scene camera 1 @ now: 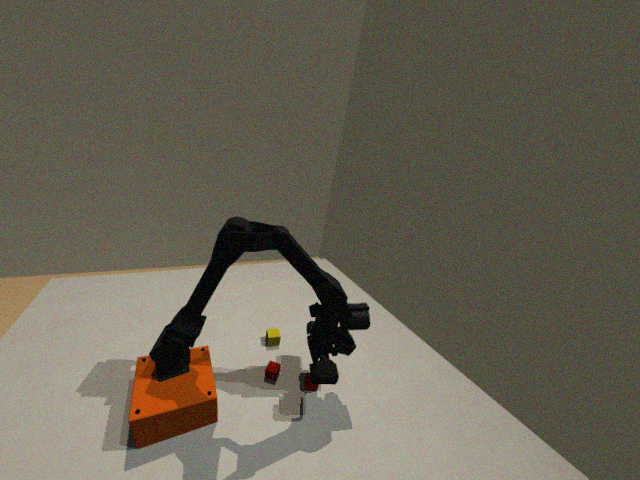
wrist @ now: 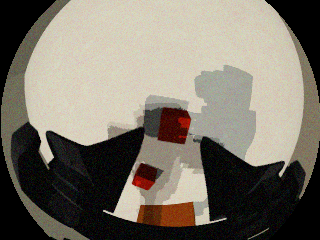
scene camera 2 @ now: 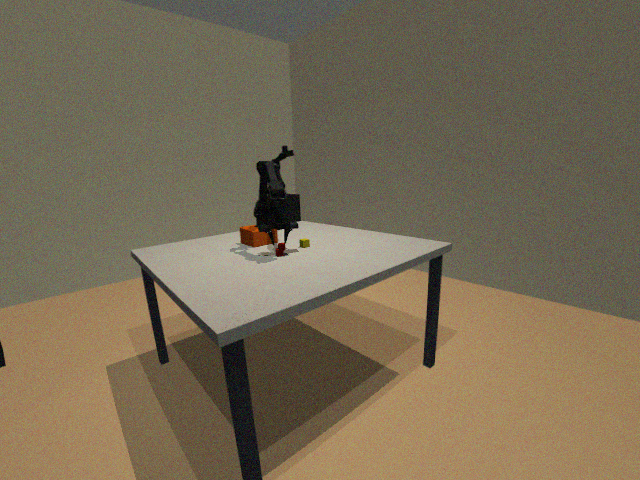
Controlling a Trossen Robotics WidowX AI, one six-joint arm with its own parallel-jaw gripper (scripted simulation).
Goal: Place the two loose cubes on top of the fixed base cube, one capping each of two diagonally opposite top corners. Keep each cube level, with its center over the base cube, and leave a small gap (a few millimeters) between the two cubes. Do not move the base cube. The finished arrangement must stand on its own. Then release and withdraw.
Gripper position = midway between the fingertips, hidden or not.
The gripper (scene camera 1: 315, 371) is open, with nothing in its grasp. Also in view: a red cube (wrist: 174, 123).
The gripper also shows in the wrist view (wrist: 173, 136).
